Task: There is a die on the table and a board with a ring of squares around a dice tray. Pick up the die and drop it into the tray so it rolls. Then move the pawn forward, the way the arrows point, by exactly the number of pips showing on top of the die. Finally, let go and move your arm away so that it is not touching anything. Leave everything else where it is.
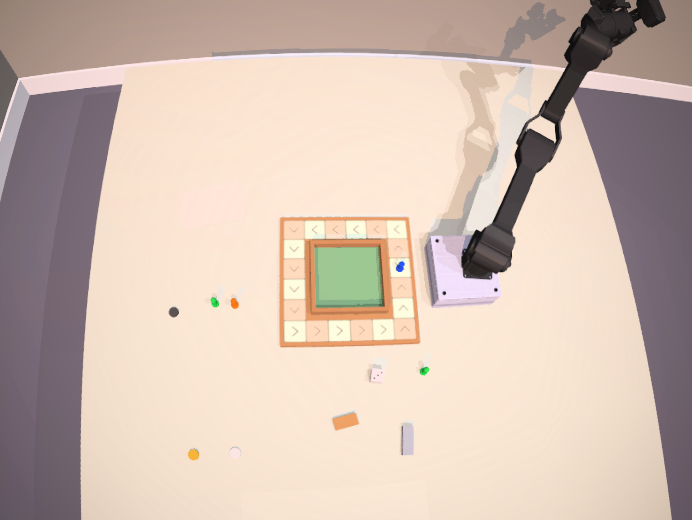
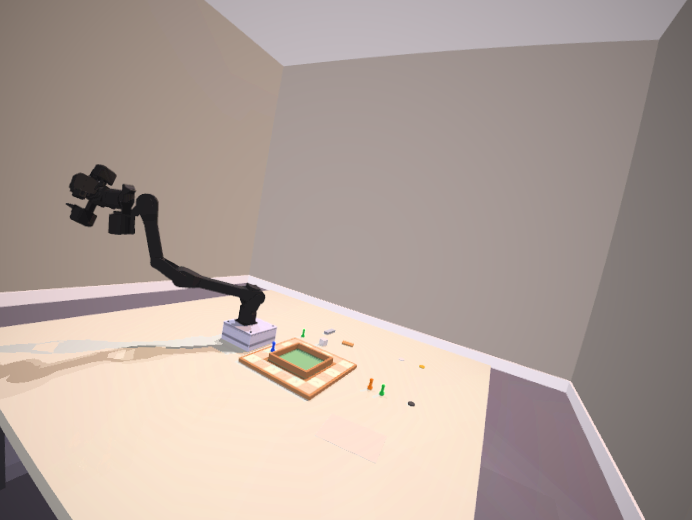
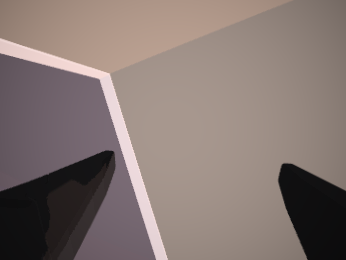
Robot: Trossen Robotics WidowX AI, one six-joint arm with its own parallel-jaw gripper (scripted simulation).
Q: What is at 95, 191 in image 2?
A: My gripper.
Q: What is my gripper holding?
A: Nothing.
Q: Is my gripper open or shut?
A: Open.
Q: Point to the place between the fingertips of my gripper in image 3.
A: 195, 165
